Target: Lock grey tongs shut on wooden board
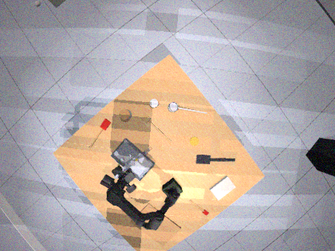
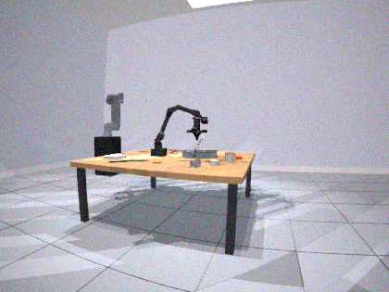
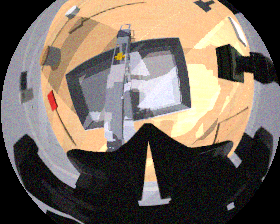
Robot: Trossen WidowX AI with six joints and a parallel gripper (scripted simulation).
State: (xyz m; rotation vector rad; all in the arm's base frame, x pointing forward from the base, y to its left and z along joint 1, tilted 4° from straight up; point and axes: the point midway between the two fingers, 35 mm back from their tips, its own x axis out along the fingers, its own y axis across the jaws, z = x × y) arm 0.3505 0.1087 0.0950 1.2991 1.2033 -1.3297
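The grey roasting tin lies 4 cm ahead of my gripper tip, 5 cm to the right of it and 12 cm below it. Also, from my gripper tip: white disc 24 cm ahead, 48 cm to the right, 13 cm below; then yellow disc 19 cm behind, 49 cm to the right, 14 cm below; then red-headed spatula 38 cm ahead, 1 cm to the right, 14 cm below.
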